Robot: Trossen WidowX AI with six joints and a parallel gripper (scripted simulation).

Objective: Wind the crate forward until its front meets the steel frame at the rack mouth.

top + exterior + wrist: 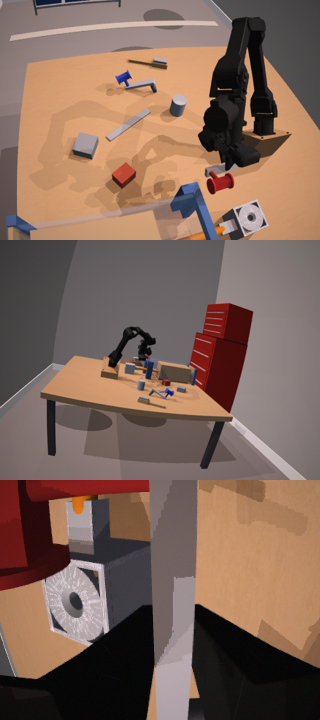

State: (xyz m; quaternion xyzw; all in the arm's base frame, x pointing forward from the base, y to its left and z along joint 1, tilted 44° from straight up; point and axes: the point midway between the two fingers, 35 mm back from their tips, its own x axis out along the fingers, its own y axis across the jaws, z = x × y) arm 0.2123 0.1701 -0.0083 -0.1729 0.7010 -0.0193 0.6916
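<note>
My gripper tip is now 40 mm short of the red knob, 40 mm to the right of it and 20 mm below it. From my gripper tip the other things lie so: red-gripped winch handle (10 mm ahead, 10 mm to the left, 10 mm above); then blue steel frame (80 mm ahead, 160 mm to the left, 60 mm below); then grey winch (100 mm behind, 120 mm to the left, 130 mm below).
</note>
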